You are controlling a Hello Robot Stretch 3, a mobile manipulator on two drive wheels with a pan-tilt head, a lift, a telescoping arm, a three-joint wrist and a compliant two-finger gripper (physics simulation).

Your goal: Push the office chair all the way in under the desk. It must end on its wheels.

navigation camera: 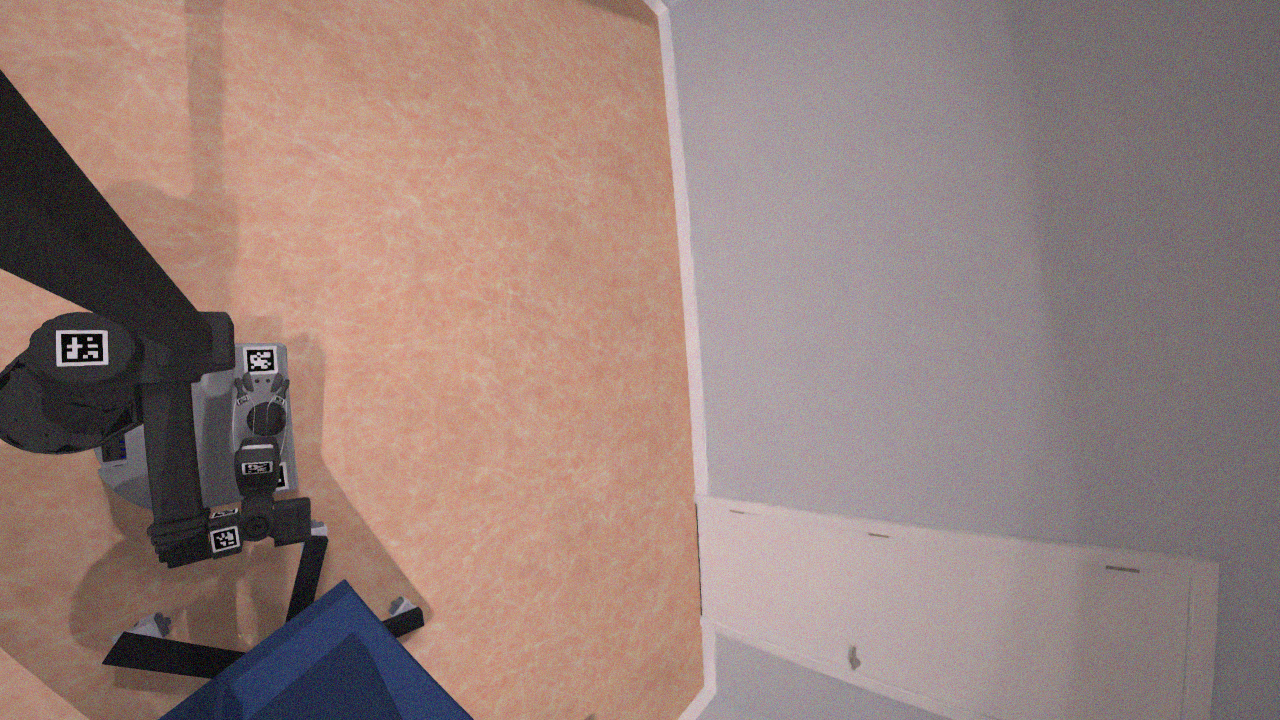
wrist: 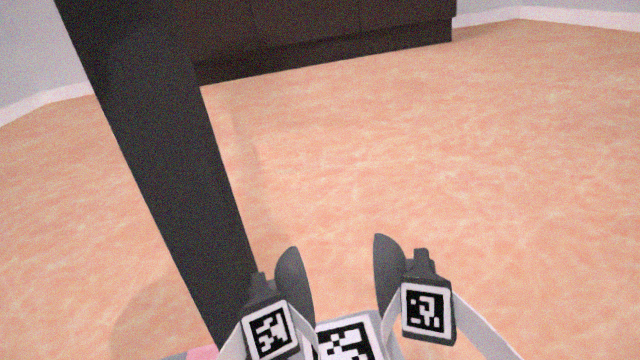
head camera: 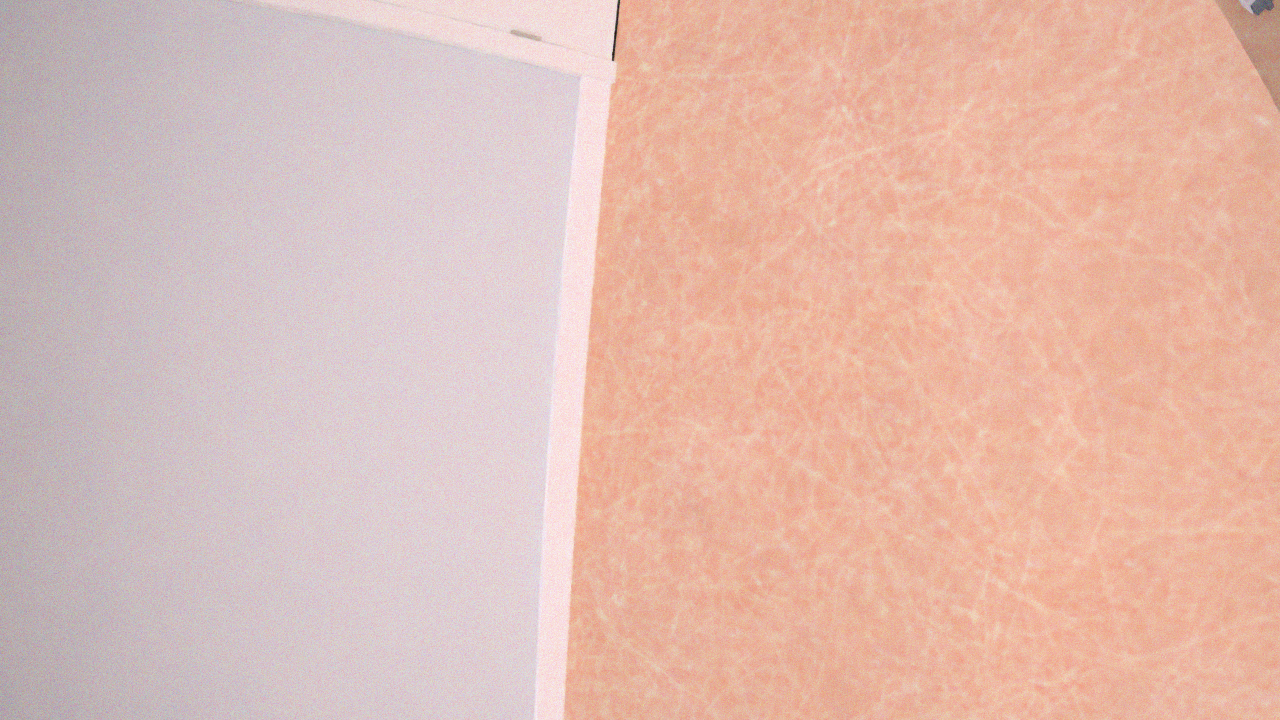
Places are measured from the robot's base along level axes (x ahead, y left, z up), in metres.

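Pixels of known places: gripper, fingertip midpoint: (navigation camera: 263, 373) (wrist: 339, 267); robot's base, link origin: (navigation camera: 266, 416).
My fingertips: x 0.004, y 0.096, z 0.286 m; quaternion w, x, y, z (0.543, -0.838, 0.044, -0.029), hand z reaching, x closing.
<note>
For each thing: its top centre in the pictures, then the offset to it from my fingertips. "*": a spot on its surface instead.
- office chair, surface spot: (navigation camera: 331, 671) * dz +0.350, dx +0.030, dy -0.422 m
- grey caster, surface spot: (head camera: 1260, 5) * dz -0.247, dx +0.239, dy -0.682 m
The office chair (navigation camera: 331, 671) shows in part at the bottom of the navigation view: a dark blue upper part above black base legs with grey casters. One leg end lies close beside my wrist in that picture; whether they touch I cannot tell. The casters I see are at floor level; the rest of the chair is cut off. A grey caster (head camera: 1260, 5) shows at the head view's top right corner. The desk does not show in these views. My gripper (navigation camera: 262, 388) (wrist: 339, 267) is open, its fingers apart with floor visible between them, folded back over my base.
A grey wall (head camera: 286, 358) (navigation camera: 895, 268) with a white baseboard borders the floor. A pale door (navigation camera: 966, 600) is in that wall, beyond the chair. A long dark cabinet (wrist: 325, 30) stands across the floor in the wrist view, partly behind my black mast (wrist: 170, 165).
</note>
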